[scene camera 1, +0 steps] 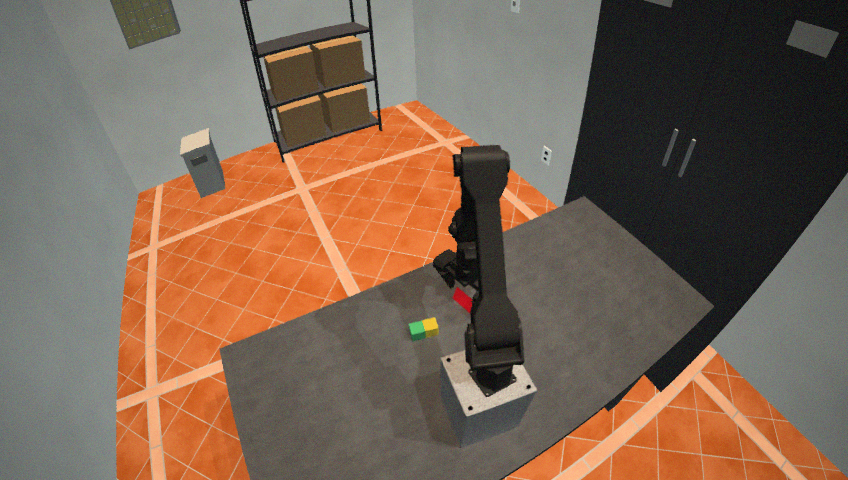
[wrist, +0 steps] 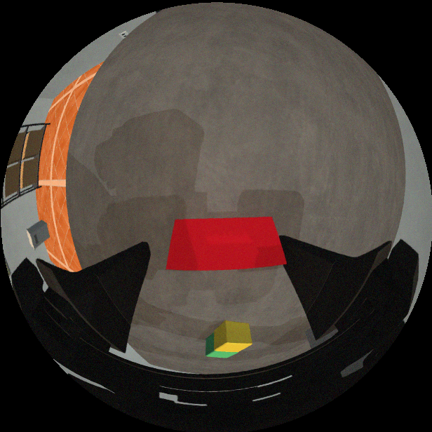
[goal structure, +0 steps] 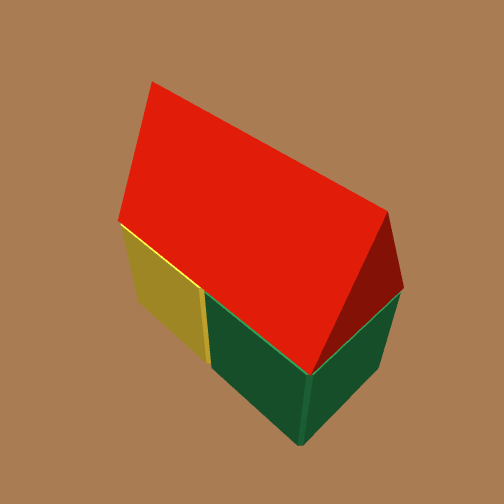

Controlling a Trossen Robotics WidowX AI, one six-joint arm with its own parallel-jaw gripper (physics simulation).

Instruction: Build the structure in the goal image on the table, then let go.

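Seen in the pictures: gripper, between the fingertips: (scene camera 1: 463,298); arm's base, origin of its link: (scene camera 1: 492,376).
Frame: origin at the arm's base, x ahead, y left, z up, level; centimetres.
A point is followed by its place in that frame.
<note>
A flat-looking red block (scene camera 1: 462,299) {x 29.2, y -11.9, z -18.0 cm} (wrist: 227,244) lies on the grey table (scene camera 1: 595,285) {x 14.6, y -48.2, z -19.5 cm} (wrist: 300,100), partly hidden behind the arm in the scene view. A green block (scene camera 1: 417,330) {x 25.1, y 3.0, z -16.3 cm} (wrist: 221,354) and a yellow block (scene camera 1: 430,326) {x 24.7, y -0.3, z -16.3 cm} (wrist: 233,336) stand side by side on the table, touching, between the red block and the arm's base. My gripper (wrist: 213,246) is open and empty above the red block; in the wrist view the red block shows between the two fingers, close to the right fingertip. In the scene view the fingertips are partly hidden by the arm.
The arm's base stands on a grey pedestal (scene camera 1: 452,380) {x 2.9, y 6.4, z -0.2 cm} at the table's near side. The green and yellow pair is a short way in front of it. Black cabinets (scene camera 1: 642,89) stand beyond the table's right end. A shelf rack (scene camera 1: 312,91) and a grey bin (scene camera 1: 205,172) stand on the floor behind.
</note>
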